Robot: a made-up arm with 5 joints.
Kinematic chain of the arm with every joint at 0, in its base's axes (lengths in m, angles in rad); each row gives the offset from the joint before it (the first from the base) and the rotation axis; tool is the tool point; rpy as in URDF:
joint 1: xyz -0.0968 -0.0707 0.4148 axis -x
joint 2: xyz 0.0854 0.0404 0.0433 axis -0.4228 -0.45 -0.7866
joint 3: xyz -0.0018 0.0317 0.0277 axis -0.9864 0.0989 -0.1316
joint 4: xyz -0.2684 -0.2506 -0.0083 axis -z
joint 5: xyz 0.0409 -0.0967 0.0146 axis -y
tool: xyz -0.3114 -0.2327 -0.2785 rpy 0 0 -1.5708
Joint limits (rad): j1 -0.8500..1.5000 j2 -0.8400..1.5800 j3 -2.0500..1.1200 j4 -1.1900..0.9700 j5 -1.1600..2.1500
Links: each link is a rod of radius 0.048 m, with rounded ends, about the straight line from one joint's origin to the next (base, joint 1, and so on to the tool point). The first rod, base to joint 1, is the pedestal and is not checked.
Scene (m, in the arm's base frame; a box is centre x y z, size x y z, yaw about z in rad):
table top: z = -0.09
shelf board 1: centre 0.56 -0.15 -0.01 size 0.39 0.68 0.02 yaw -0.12
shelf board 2: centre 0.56 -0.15 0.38 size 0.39 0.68 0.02 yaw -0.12
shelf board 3: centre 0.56 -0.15 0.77 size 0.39 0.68 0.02 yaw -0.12
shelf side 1: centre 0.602 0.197 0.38 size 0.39 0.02 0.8 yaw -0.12
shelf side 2: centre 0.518 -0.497 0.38 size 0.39 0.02 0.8 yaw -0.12
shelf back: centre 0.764 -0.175 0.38 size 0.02 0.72 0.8 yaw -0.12
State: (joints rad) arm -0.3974 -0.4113 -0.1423 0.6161 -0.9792
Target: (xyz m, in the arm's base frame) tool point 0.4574 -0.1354 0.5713
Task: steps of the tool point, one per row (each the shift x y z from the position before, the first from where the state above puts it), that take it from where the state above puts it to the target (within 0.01 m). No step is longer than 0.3 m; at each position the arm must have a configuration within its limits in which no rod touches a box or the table.
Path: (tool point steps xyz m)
1: -0.0644 0.0737 -0.0047
2: 0.0047 0.0054 -0.0229
3: 0.0554 -0.0548 0.0358
4: 0.0828 -0.0535 0.1353
5: 0.0961 0.0233 0.2154
6: 0.0521 0.0102 -0.1480
7: 0.1422 0.0207 -0.1267
8: 0.2123 0.0632 -0.0285
9: 0.1925 0.1545 0.0701
10: 0.0793 0.2495 0.0625
11: 0.0853 -0.0364 0.0178
12: 0.1243 0.0111 -0.0178

